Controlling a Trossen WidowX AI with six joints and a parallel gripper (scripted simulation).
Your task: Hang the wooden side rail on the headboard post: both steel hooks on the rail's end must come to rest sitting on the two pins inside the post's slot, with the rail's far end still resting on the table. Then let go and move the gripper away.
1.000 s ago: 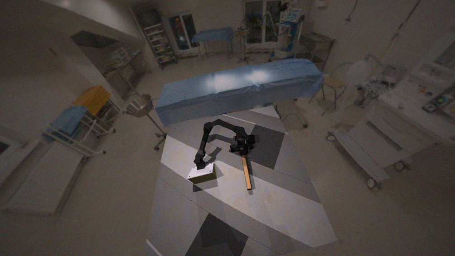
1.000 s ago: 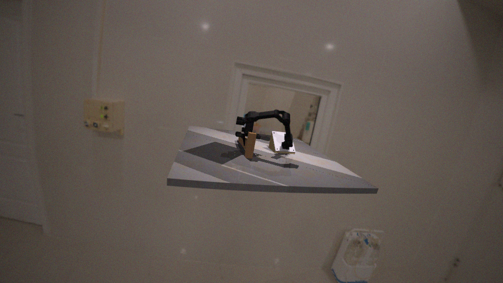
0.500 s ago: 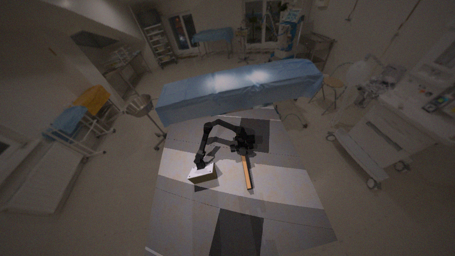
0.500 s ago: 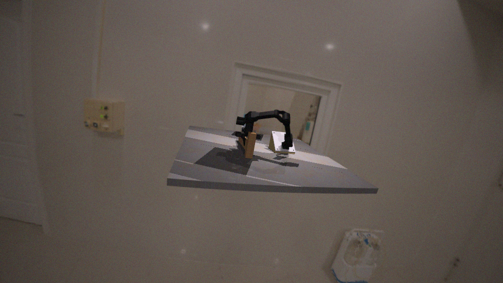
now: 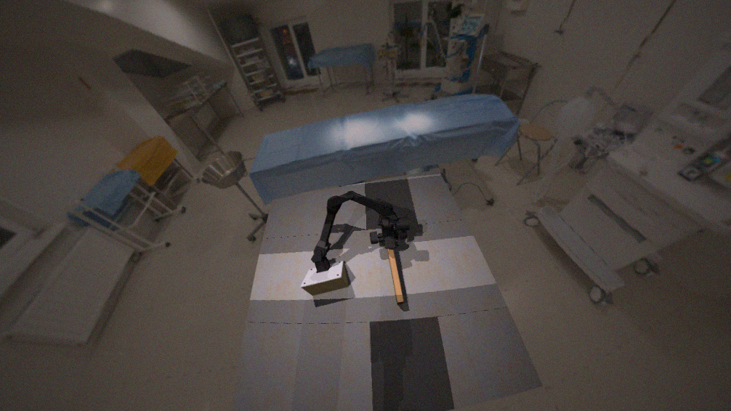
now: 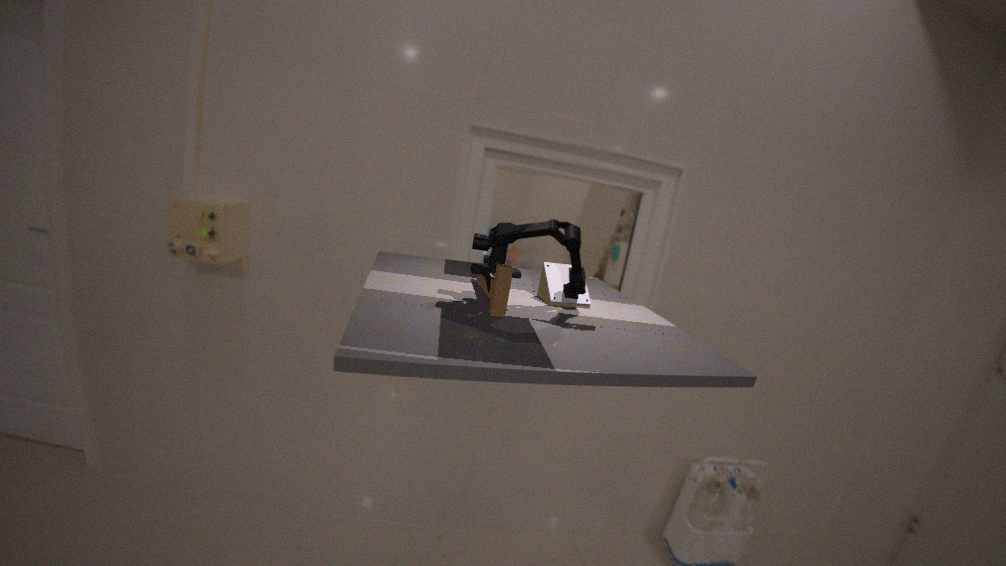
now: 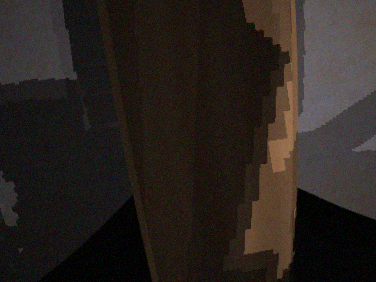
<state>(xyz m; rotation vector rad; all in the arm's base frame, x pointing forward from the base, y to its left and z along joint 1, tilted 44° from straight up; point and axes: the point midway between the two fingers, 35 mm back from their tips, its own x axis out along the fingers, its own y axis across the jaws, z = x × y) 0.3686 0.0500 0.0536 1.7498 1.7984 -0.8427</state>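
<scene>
My gripper tip is now 120 mm to the right of the headboard post, 40 mm below it and 10 mm short of it.
</scene>
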